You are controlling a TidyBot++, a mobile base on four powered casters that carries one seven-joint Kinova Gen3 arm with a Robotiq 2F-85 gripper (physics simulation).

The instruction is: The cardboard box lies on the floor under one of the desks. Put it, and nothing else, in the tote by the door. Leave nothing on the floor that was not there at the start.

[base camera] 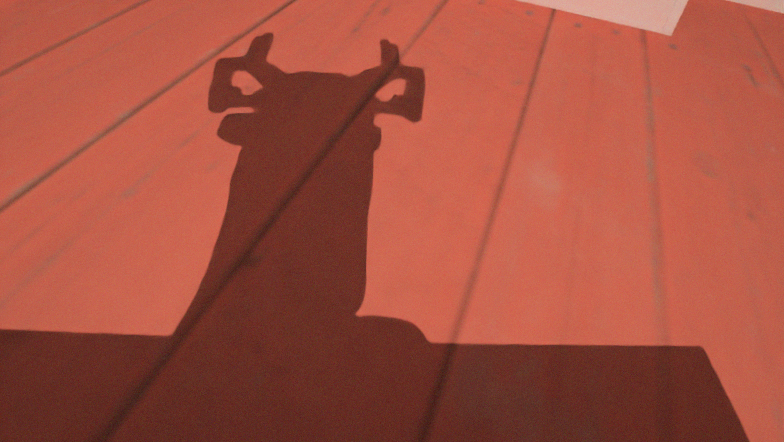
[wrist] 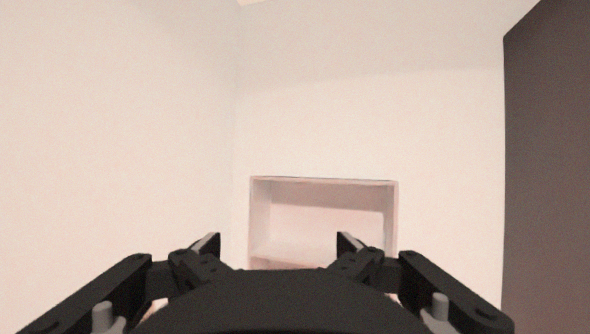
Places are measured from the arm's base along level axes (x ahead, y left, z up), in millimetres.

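Pixels of known places: gripper, fingertip midpoint: (wrist: 279, 245).
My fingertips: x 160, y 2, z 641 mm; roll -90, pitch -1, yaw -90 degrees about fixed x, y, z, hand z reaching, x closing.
Behind a point stands the place of what it marks.
My gripper (wrist: 279, 245) {x 160, y 2, z 641 mm} is open, with its two black fingers wide apart in the wrist view and no object between them. It points forward toward a pale wall. Its shadow, with two spread fingers, lies on the red plank floor in the base camera view. The cardboard box does not show in either view. The tote by the door does not show in either view.
A pale open-fronted shelf unit (wrist: 323, 180) {x 1090, y -228, z 655 mm} stands against or in the far wall (wrist: 360, 120) {x 1330, y -516, z 1048 mm}, beyond the fingers. A dark brown panel (wrist: 547, 175) {x 772, y -1145, z 713 mm} rises at the right. The red plank floor (base camera: 576, 219) {x 451, y -223, z -396 mm} meets a pale surface (base camera: 631, 12) {x 986, y -487, z -371 mm} at the top right.
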